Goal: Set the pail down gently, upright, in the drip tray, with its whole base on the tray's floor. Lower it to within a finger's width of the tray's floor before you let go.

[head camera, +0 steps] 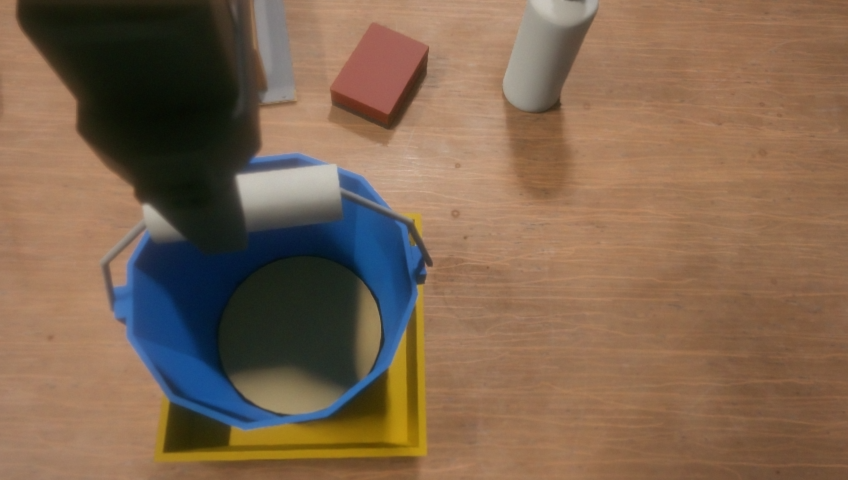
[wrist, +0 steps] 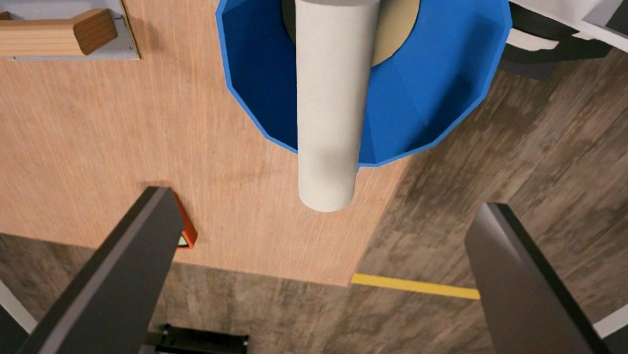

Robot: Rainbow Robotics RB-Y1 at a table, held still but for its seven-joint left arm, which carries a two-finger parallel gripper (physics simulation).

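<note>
The blue pail point(head camera: 169, 350) point(wrist: 425, 90) stands, looking upright, inside the yellow drip tray point(head camera: 291, 456). Its body hides its underside and much of the tray floor, so how its base meets the floor cannot be seen. A pale disc shows inside at its bottom. Its wire handle is up, with the thick white grip point(head camera: 291, 199) point(wrist: 332, 100) over the far part of the rim. My gripper point(head camera: 223, 237) point(wrist: 327, 197) is open above the grip, with its fingers wide apart and clear of the grip on both sides in the wrist view.
A red block point(head camera: 380, 71) and a white bottle point(head camera: 544, 59) stand beyond the pail. A grey plate point(head camera: 276, 71) with a wooden handle point(wrist: 45, 37) lies at the far left. An orange device point(wrist: 187, 232) lies near the table edge, partly behind a finger.
</note>
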